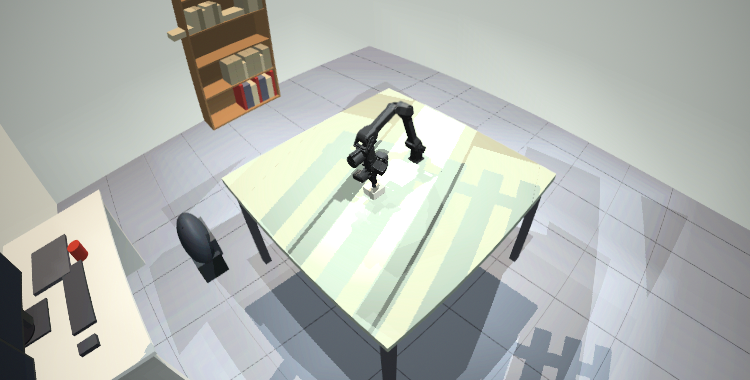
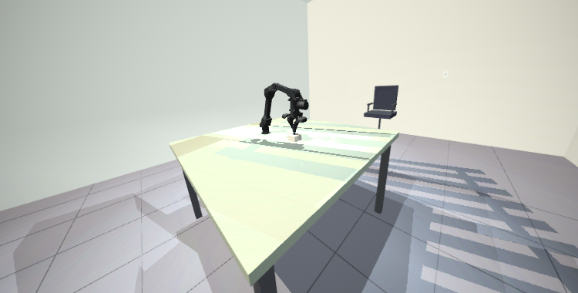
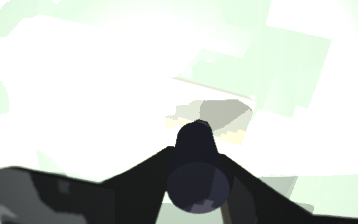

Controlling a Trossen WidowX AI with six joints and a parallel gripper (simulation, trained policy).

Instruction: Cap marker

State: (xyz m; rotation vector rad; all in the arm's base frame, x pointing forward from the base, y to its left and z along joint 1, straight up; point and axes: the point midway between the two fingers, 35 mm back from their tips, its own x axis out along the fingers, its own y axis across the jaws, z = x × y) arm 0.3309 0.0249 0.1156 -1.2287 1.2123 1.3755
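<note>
My gripper tip is 1 cm below the dark cap. The rest, counted from my gripper tip: white holder block: 6 cm below.
</note>
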